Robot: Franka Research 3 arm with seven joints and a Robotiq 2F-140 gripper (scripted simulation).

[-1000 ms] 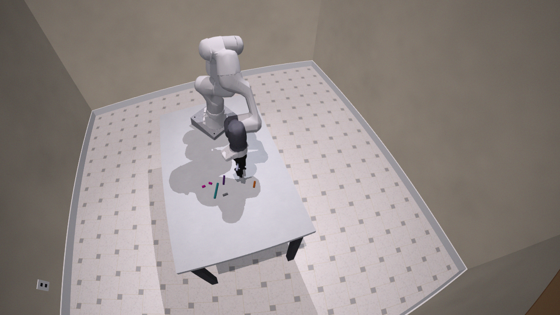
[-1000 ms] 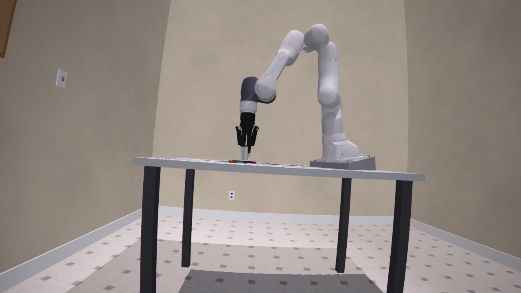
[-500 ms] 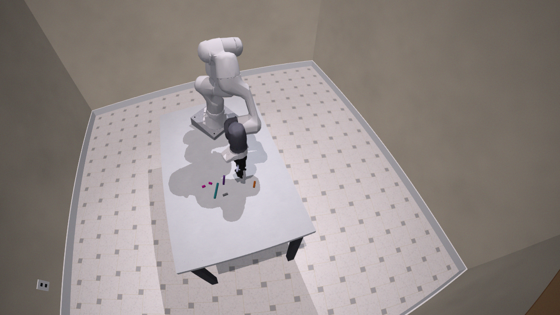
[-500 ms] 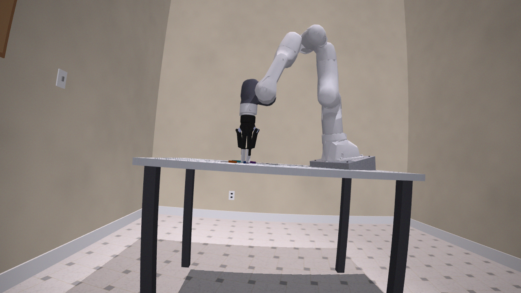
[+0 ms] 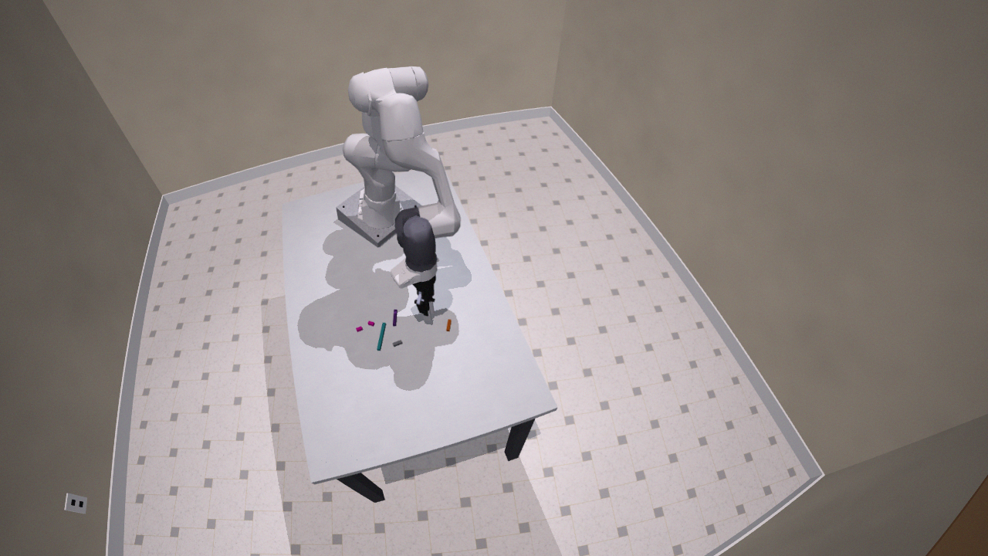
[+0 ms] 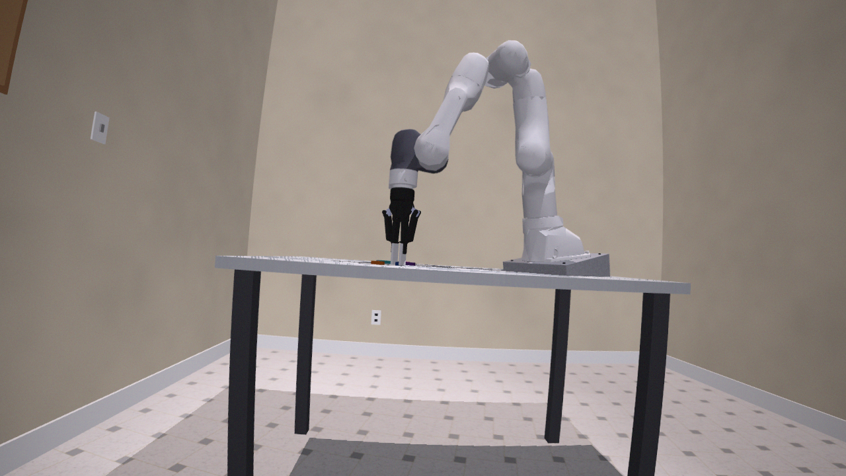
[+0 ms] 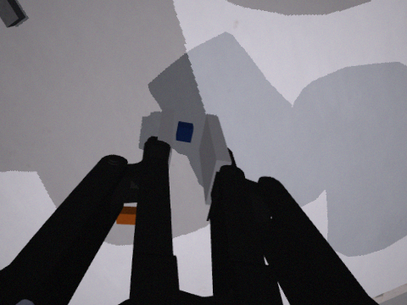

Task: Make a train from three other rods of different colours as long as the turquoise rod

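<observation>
Now: the blue rod 30 mm below my hand. The rest, counted from my hand: orange rod: 60 mm ahead, 50 mm to the left, 30 mm below; then grey rod: 80 mm ahead, 120 mm to the right, 30 mm below; then purple rod: 20 mm behind, 110 mm to the right, 30 mm below.
</observation>
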